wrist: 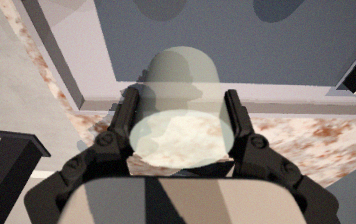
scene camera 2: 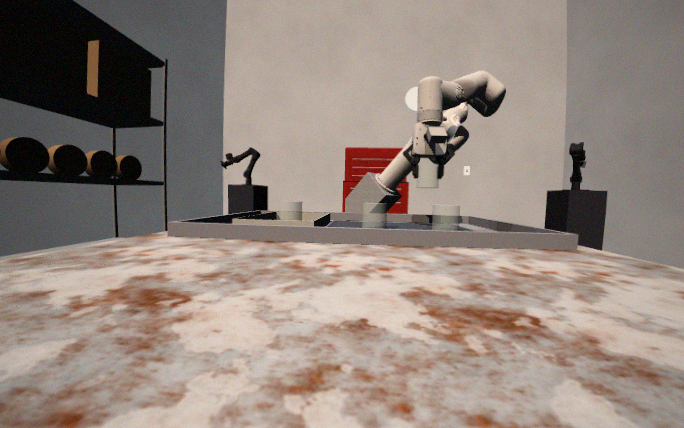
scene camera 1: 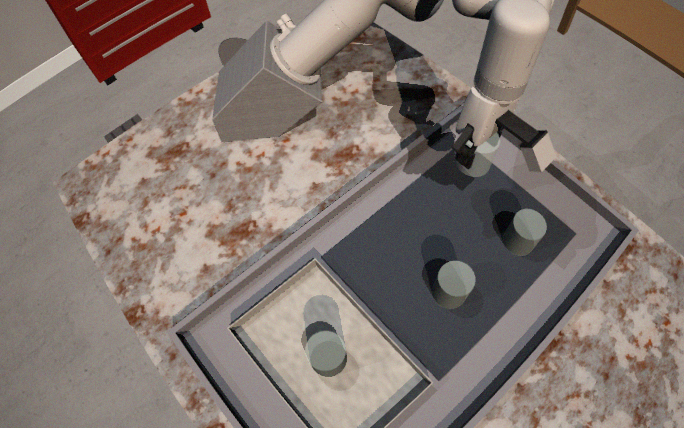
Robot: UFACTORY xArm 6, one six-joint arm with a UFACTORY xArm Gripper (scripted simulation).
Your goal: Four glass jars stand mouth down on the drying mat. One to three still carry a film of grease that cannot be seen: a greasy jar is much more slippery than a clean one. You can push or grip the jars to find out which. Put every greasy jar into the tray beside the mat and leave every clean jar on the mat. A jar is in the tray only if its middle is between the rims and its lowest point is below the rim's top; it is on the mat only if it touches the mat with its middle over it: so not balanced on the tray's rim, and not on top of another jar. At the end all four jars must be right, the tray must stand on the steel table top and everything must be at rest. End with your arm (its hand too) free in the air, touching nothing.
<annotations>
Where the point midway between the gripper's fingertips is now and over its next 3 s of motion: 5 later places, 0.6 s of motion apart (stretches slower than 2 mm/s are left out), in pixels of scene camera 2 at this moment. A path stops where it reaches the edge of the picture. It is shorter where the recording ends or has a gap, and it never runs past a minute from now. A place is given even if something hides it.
The gripper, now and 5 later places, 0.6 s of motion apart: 427,178; 416,174; 402,173; 385,172; 368,171; 351,170
</annotations>
